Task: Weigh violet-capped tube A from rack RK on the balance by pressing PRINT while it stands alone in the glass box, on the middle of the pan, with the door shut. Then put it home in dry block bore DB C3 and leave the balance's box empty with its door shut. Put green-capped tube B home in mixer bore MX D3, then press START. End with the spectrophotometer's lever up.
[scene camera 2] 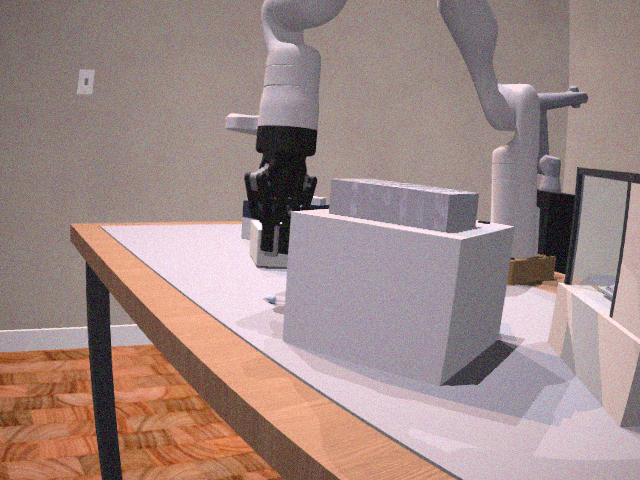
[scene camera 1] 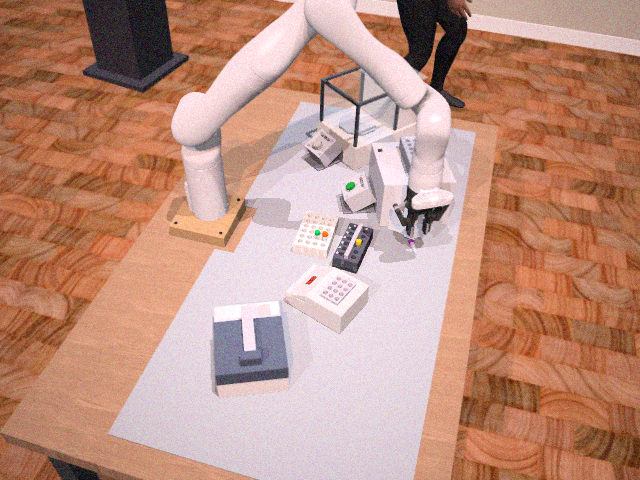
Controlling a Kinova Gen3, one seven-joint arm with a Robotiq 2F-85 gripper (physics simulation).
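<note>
My gripper (scene camera 1: 418, 231) (scene camera 2: 275, 249) is partly open and empty, pointing down just above the mat. The violet-capped tube A (scene camera 1: 411, 242) lies on its side on the mat, below the fingers; a pale tube end (scene camera 2: 270, 299) shows in the second view. Green-capped tube B (scene camera 1: 317, 233) stands in the white rack (scene camera 1: 308, 251). The balance's glass box (scene camera 1: 357, 121) is at the back; its pan (scene camera 1: 358, 124) looks empty, door state unclear. The mixer-like box (scene camera 1: 389, 187) (scene camera 2: 372, 289) carries a bored block (scene camera 2: 403, 206). The spectrophotometer (scene camera 1: 250, 379) has a lever (scene camera 1: 248, 330), position unclear.
An orange-capped tube (scene camera 1: 324, 234) stands beside tube B. A dark rack (scene camera 1: 346, 264) holds a yellow-capped tube (scene camera 1: 358, 241). A white block unit with wells (scene camera 1: 310, 305) stands nearer the camera. A green-button box (scene camera 1: 357, 194) and another button box (scene camera 1: 324, 147) stand near the instruments.
</note>
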